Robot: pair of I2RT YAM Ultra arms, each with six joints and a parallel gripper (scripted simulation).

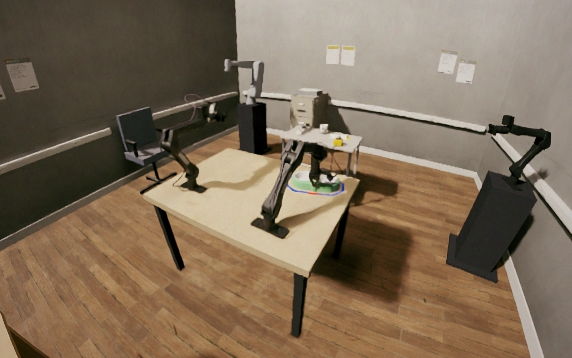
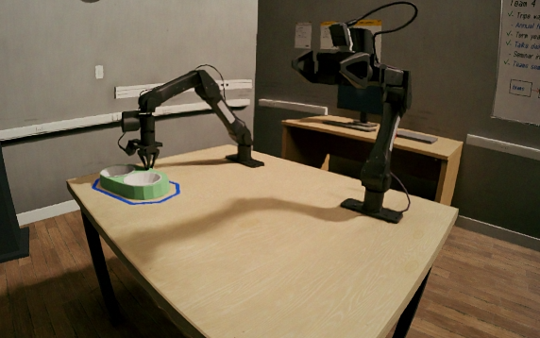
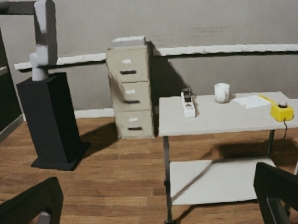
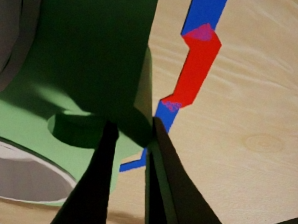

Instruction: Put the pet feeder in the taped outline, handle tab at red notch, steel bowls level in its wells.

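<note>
Right now my right hand is 70 mm short of the green pet feeder, 30 mm to the right of it and 20 mm above it.
</note>
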